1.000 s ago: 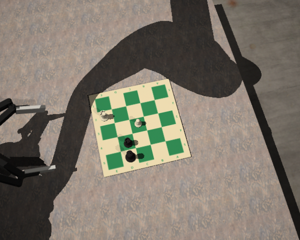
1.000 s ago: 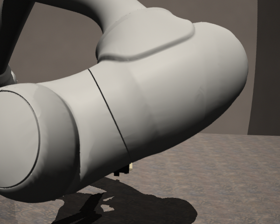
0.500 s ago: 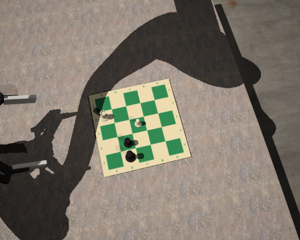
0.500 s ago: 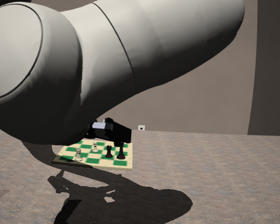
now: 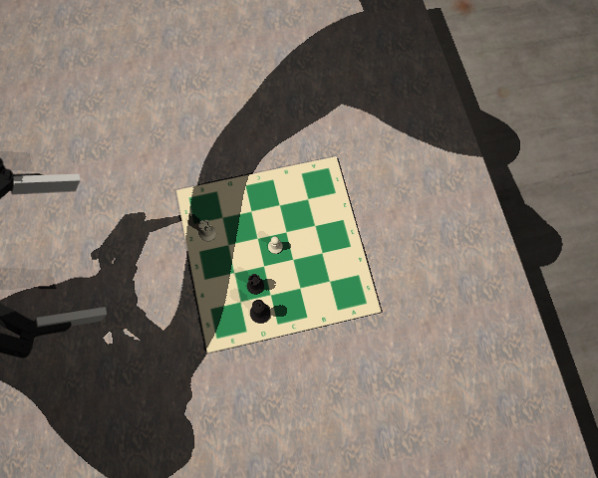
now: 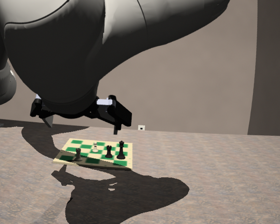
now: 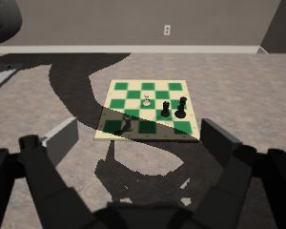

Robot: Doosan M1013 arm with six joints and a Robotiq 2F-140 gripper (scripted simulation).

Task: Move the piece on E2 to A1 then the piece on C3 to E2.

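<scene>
The white piece lies 120 mm to the left of my hand, 120 mm below it and 40 mm behind it. From my hand the other things lie so: white pawn: 200 mm to the left, 120 mm below, 10 mm behind; black queen: 170 mm to the left, 110 mm below, 80 mm ahead; chessboard: 200 mm to the left, 140 mm below.
</scene>
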